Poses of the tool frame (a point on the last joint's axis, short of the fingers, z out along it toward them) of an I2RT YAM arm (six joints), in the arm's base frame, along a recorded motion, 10 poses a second.
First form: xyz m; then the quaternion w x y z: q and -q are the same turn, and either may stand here.
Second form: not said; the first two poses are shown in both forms.
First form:
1: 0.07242 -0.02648 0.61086 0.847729 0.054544 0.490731 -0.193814
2: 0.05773 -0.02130 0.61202 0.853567 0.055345 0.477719 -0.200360
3: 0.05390 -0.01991 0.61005 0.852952 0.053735 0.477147 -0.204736
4: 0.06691 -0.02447 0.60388 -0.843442 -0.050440 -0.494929 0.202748
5: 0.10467 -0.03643 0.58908 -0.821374 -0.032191 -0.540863 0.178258
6: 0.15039 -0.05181 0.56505 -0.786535 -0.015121 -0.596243 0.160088
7: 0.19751 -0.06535 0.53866 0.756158 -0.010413 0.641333 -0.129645
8: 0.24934 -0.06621 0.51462 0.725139 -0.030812 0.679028 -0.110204
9: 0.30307 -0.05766 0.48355 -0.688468 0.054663 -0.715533 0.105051
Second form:
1: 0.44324 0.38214 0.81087; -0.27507 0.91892 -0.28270; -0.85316 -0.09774 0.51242; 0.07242 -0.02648 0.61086
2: 0.46328 0.39492 0.79335; -0.28916 0.91359 -0.28591; -0.83771 -0.09695 0.53744; 0.05773 -0.02130 0.61202
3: 0.46083 0.40054 0.79196; -0.29798 0.91039 -0.28704; -0.83597 -0.10371 0.53889; 0.05390 -0.01991 0.61005
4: 0.42788 0.39194 0.81443; -0.29208 0.91270 -0.28578; -0.85534 -0.11561 0.50500; 0.06691 -0.02447 0.60388
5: 0.35138 0.32765 0.87702; -0.25801 0.93438 -0.24571; -0.89998 -0.13994 0.41286; 0.10467 -0.03643 0.58908
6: 0.23773 0.26986 0.93309; -0.23380 0.94829 -0.21469; -0.94277 -0.16712 0.28853; 0.15039 -0.05181 0.56505
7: 0.14377 0.18271 0.97260; -0.20942 0.96617 -0.15054; -0.96720 -0.18204 0.17717; 0.19751 -0.06535 0.53866
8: 0.05355 0.11798 0.99157; -0.20167 0.97381 -0.10498; -0.97799 -0.19435 0.07594; 0.24934 -0.06621 0.51462
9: -0.04605 0.06642 0.99673; -0.22287 0.97195 -0.07507; -0.97376 -0.22560 -0.02995; 0.30307 -0.05766 0.48355
